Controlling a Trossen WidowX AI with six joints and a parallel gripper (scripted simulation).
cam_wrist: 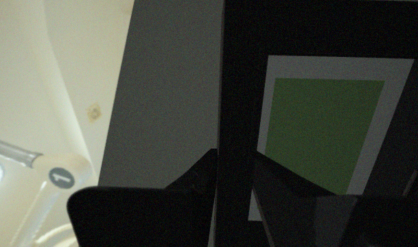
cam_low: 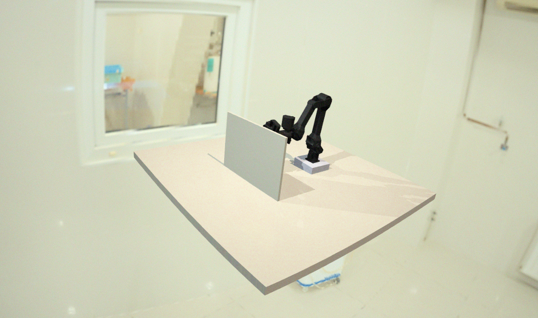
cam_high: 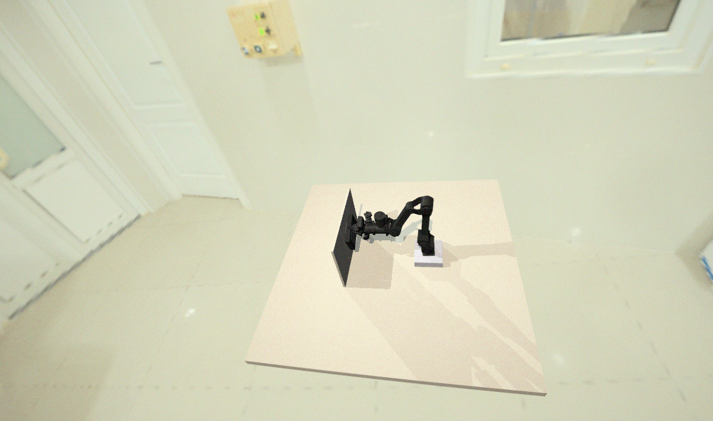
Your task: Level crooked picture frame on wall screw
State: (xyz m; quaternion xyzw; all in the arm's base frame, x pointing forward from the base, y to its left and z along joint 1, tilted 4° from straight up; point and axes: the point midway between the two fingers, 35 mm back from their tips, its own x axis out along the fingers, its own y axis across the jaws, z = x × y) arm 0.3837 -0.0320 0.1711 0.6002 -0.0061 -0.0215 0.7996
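My gripper tip is now 50 mm above the picture frame and 20 mm to the left of it. Round my gripper tip: wall panel (70 mm below, 10 mm to the right, 10 mm ahead).
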